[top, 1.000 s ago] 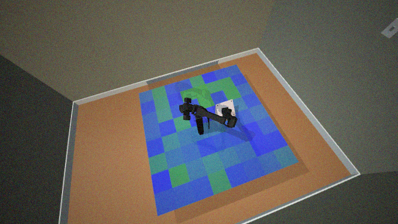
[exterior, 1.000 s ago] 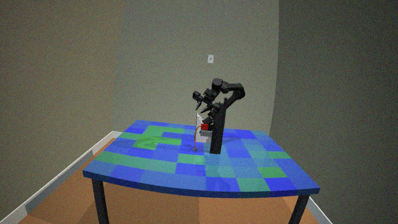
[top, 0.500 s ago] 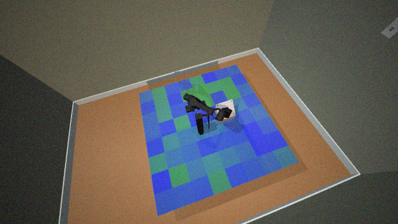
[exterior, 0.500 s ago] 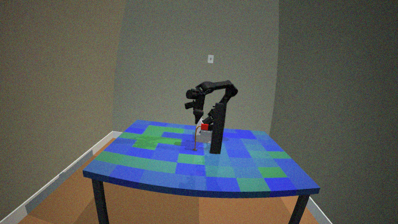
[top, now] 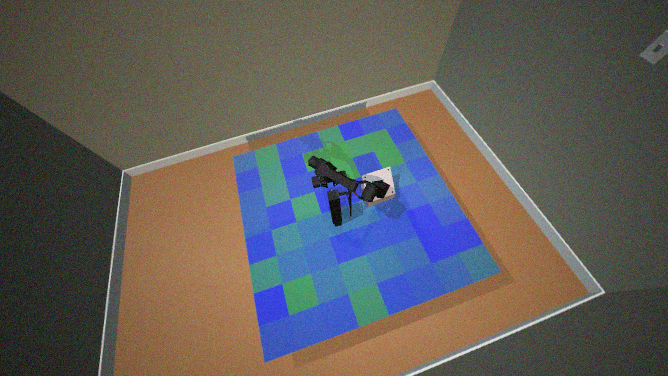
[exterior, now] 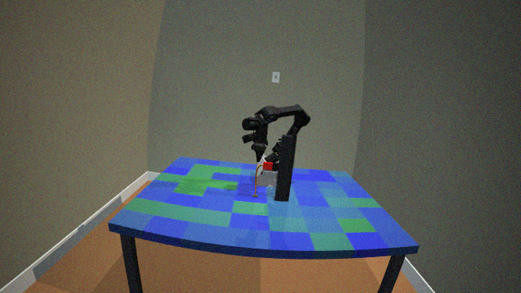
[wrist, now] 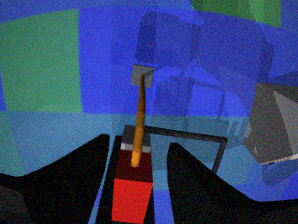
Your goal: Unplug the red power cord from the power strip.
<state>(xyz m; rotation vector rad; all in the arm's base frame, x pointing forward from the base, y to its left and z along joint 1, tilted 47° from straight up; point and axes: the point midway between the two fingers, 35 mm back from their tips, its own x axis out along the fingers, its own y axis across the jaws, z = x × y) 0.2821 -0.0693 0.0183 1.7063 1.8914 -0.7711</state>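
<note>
Now: the red plug 7 cm to the left of my gripper tip and 1 cm below it.
</note>
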